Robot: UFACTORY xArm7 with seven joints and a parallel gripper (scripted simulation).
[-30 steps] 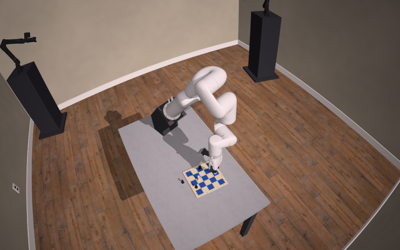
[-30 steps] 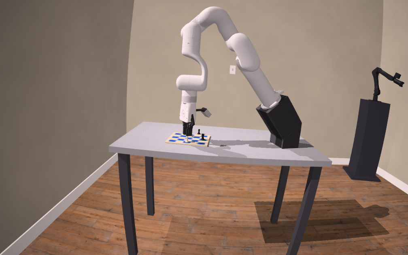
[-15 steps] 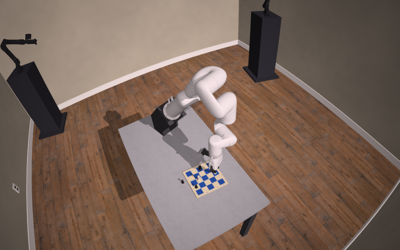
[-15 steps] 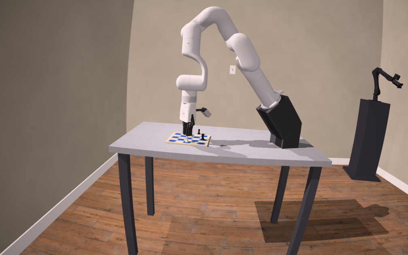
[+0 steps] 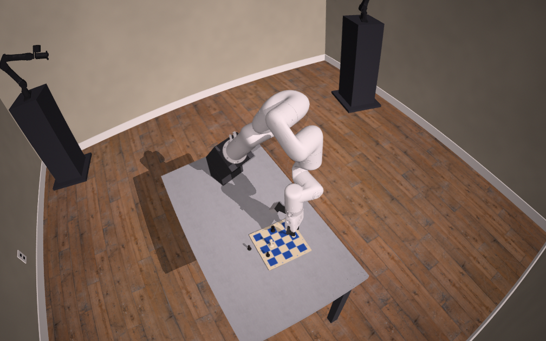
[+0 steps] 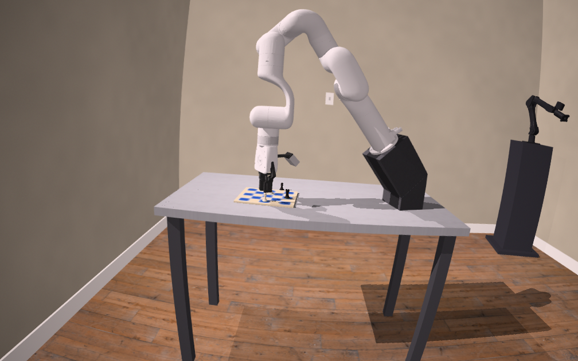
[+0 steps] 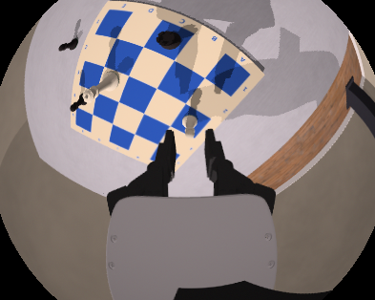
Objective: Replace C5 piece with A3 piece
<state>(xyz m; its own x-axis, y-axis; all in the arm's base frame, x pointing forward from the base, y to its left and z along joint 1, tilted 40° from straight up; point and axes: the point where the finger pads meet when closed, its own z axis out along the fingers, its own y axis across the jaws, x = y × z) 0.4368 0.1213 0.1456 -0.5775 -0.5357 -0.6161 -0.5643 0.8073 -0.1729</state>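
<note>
My gripper is now 40 mm above the white pawn. Round my hand: tall white piece: 110 mm to the right, 30 mm below, 20 mm ahead; then chessboard: 70 mm to the right, 60 mm below, 10 mm ahead.
</note>
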